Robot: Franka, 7 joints.
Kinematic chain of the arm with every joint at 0, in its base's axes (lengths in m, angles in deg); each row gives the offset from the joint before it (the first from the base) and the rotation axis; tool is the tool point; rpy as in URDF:
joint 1: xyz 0 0 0.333 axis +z
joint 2: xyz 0 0 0 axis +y
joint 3: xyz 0 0 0.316 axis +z
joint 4: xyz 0.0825 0 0 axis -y
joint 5: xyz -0.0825 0 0.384 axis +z
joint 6: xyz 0 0 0 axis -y
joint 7: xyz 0.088 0 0 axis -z
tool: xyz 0 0 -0.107 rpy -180 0 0
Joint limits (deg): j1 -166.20..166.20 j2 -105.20..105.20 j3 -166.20..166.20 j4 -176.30..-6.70 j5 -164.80..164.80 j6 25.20..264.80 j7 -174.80..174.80
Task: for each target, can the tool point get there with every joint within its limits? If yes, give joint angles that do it. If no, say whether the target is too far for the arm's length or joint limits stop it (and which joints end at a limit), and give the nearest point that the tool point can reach.
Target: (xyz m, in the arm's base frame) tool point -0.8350 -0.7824 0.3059
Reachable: no: too far | nearest point -0.6258 -0.5864 0.3127 | short by 0.287 m
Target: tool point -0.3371 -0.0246 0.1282
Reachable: yes | joints -125.37 20.27 -44.98 -163.32 -6.46 173.76 24.32
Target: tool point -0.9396 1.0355 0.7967
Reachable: no: too far | nearest point -0.5472 0.6030 0.6030 | short by 0.615 m
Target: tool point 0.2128 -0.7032 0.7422
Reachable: yes | joints 100.50 -86.58 -9.98 -41.11 -49.45 131.48 -13.05
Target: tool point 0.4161 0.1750 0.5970
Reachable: yes | joints -67.82 -86.10 58.95 -132.49 -101.75 143.70 -107.16
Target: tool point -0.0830 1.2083 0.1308
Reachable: no: too far | nearest point -0.0580 0.8442 0.1917 | short by 0.370 m
